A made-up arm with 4 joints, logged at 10 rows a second.
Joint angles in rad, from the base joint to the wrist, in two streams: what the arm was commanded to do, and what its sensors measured. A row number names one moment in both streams.
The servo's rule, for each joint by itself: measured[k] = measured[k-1] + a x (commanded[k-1-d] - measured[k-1]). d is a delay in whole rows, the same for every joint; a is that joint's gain. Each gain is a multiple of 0.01, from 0.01 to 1. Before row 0 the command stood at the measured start. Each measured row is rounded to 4 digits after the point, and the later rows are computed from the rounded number. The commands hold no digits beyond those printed.
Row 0, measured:
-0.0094 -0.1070 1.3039 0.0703
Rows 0 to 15, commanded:
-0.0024 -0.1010 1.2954 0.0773
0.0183 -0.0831 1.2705 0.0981
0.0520 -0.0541 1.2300 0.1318
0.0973 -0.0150 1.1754 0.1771
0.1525 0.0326 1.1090 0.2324
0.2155 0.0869 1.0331 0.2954
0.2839 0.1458 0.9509 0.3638
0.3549 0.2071 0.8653 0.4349
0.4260 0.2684 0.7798 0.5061
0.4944 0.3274 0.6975 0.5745
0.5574 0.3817 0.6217 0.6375
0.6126 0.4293 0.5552 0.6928
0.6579 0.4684 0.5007 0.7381
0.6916 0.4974 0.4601 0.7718
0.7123 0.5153 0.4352 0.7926
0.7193 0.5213 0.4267 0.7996
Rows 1 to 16, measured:
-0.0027 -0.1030 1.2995 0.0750
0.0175 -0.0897 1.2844 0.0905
0.0506 -0.0658 1.2561 0.1182
0.0954 -0.0318 1.2141 0.1577
0.1502 0.0113 1.1594 0.2077
0.2129 0.0620 1.0937 0.2665
0.2811 0.1181 1.0194 0.3317
0.3519 0.1777 0.9393 0.4008
0.4230 0.2385 0.8564 0.4714
0.4915 0.2981 0.7738 0.5405
0.5548 0.3541 0.6947 0.6055
0.6103 0.4045 0.6222 0.6640
0.6560 0.4473 0.5590 0.7136
0.6902 0.4809 0.5076 0.7526
0.7114 0.5039 0.4700 0.7794
0.7190 0.5156 0.4475 0.7929
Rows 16 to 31, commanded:
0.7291 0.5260 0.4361 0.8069
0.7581 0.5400 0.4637 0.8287
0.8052 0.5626 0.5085 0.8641
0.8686 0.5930 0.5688 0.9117
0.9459 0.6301 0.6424 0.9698
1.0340 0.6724 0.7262 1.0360
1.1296 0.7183 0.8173 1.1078
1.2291 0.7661 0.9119 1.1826
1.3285 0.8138 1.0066 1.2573
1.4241 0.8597 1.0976 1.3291
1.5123 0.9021 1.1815 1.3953
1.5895 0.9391 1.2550 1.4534
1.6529 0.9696 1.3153 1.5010
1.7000 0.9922 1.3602 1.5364
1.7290 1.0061 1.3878 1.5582
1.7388 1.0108 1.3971 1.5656
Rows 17 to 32, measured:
0.7287 0.5226 0.4416 0.8023
0.7569 0.5343 0.4531 0.8200
0.8033 0.5533 0.4819 0.8495
0.8660 0.5799 0.5271 0.8912
0.9427 0.6135 0.5871 0.9439
1.0303 0.6530 0.6594 1.0056
1.1256 0.6968 0.7415 1.0741
1.2250 0.7432 0.8301 1.1468
1.3244 0.7905 0.9219 1.2208
1.4201 0.8369 1.0133 1.2934
1.5086 0.8806 1.1008 1.3617
1.5863 0.9198 1.1810 1.4231
1.6502 0.9532 1.2508 1.4753
1.6980 0.9793 1.3077 1.5162
1.7278 0.9973 1.3494 1.5443
1.7384 1.0063 1.3742 1.5586

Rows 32 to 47, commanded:
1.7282 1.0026 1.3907 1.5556
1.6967 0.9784 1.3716 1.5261
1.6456 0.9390 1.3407 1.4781
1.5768 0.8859 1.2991 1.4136
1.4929 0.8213 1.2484 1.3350
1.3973 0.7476 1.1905 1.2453
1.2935 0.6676 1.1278 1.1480
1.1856 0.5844 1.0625 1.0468
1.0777 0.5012 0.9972 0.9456
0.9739 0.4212 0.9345 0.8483
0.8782 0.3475 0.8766 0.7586
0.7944 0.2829 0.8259 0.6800
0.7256 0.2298 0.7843 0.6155
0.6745 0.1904 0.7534 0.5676
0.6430 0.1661 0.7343 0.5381
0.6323 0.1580 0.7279 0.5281
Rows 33 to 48, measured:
1.7286 1.0038 1.3828 1.5566
1.6980 0.9868 1.3770 1.5362
1.6477 0.9548 1.3581 1.4973
1.5796 0.9086 1.3274 1.4412
1.4964 0.8501 1.2863 1.3700
1.4013 0.7814 1.2365 1.2865
1.2978 0.7052 1.1800 1.1937
1.1901 0.6243 1.1189 1.0953
1.0822 0.5418 1.0556 0.9950
0.9782 0.4610 0.9926 0.8967
0.8822 0.3850 0.9323 0.8042
0.7979 0.3166 0.8770 0.7210
0.7285 0.2584 0.8288 0.6503
0.6767 0.2128 0.7896 0.5949
0.6443 0.1815 0.7608 0.5568
0.6328 0.1658 0.7437 0.5376

